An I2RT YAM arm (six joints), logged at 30 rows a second.
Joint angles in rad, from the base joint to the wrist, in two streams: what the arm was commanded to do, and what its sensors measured. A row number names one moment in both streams.
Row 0, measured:
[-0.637 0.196 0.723 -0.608 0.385 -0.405]
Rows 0 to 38, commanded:
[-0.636 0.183 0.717 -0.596 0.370 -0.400]
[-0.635 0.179 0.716 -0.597 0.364 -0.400]
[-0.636 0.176 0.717 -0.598 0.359 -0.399]
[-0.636 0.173 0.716 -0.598 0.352 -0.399]
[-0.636 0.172 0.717 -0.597 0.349 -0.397]
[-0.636 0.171 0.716 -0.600 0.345 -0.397]
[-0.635 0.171 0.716 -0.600 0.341 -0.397]
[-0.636 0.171 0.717 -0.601 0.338 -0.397]
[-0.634 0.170 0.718 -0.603 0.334 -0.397]
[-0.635 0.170 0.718 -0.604 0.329 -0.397]
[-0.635 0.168 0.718 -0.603 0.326 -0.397]
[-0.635 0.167 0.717 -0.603 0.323 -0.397]
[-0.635 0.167 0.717 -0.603 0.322 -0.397]
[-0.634 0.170 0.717 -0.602 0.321 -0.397]
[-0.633 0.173 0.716 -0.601 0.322 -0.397]
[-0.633 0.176 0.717 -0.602 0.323 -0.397]
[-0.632 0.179 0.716 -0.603 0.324 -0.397]
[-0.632 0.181 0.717 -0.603 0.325 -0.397]
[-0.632 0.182 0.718 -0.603 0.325 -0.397]
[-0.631 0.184 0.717 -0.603 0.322 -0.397]
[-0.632 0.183 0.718 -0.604 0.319 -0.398]
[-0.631 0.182 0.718 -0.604 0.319 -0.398]
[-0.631 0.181 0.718 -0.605 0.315 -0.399]
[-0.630 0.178 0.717 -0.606 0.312 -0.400]
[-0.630 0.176 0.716 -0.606 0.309 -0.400]
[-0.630 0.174 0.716 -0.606 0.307 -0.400]
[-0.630 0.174 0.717 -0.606 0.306 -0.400]
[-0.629 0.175 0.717 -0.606 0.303 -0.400]
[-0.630 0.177 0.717 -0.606 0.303 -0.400]
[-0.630 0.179 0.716 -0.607 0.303 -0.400]
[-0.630 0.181 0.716 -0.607 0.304 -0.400]
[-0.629 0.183 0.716 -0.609 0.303 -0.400]
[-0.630 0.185 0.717 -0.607 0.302 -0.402]
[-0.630 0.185 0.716 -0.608 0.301 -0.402]
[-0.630 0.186 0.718 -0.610 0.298 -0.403]
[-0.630 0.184 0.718 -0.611 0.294 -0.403]
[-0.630 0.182 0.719 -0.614 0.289 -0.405]
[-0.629 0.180 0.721 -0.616 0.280 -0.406]
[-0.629 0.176 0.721 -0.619 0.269 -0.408]
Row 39, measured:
[-0.635 0.182 0.723 -0.616 0.318 -0.405]
